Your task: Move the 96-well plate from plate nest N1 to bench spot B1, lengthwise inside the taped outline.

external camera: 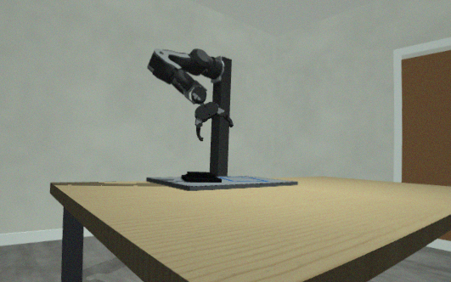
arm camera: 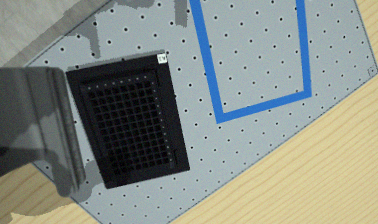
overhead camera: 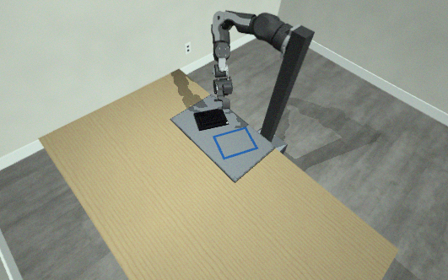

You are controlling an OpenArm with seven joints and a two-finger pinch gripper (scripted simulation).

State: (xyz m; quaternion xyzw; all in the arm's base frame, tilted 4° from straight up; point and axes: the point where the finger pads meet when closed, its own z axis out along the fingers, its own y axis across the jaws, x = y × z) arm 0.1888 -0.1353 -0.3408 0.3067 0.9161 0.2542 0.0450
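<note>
Right now the black 96-well plate is 150 mm below my hand and 70 mm to the right of it. The rest, counted from my hand: black plate nest N1: 160 mm below, 70 mm to the right.
</note>
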